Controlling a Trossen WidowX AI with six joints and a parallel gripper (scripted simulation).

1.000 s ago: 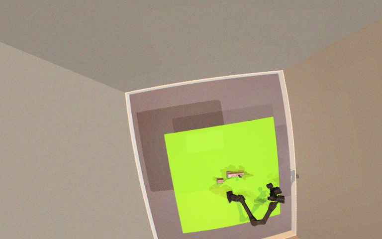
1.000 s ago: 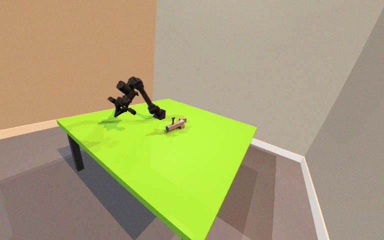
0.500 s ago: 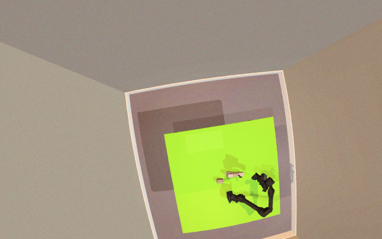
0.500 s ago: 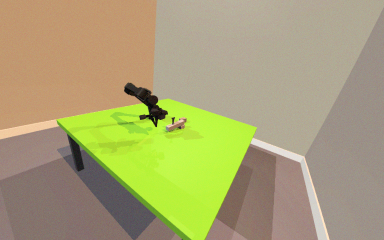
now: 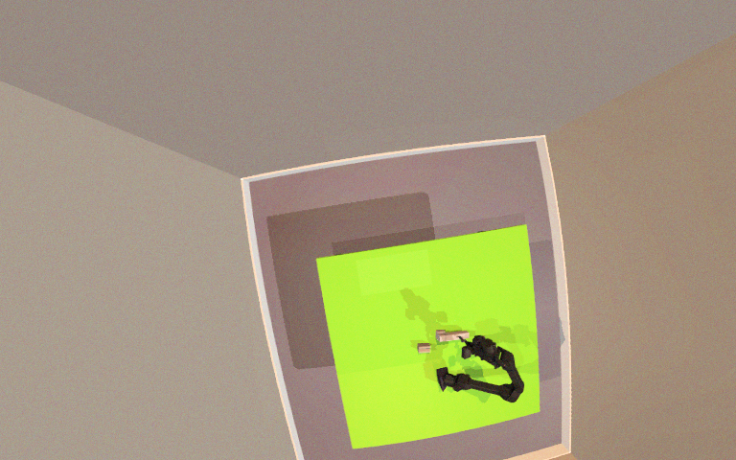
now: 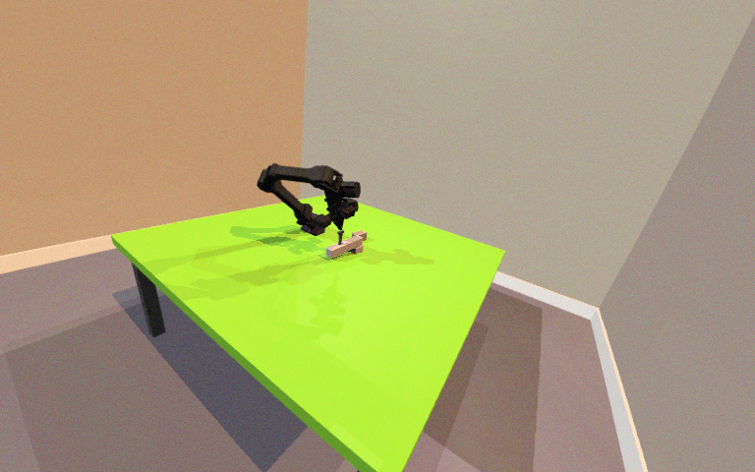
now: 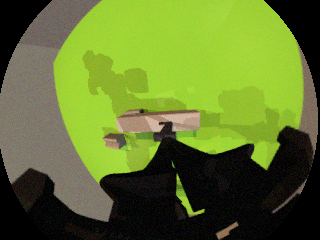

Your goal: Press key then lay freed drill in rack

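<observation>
Now: the small dark key 10 mm to the left of my gripper tip and 40 mm below it. The rest, counted from my gripper tip: drill 60 mm to the left, 80 mm below; holder block 40 mm to the left, 90 mm below; slotted rack 70 mm behind, 210 mm to the left, 110 mm below.
</observation>
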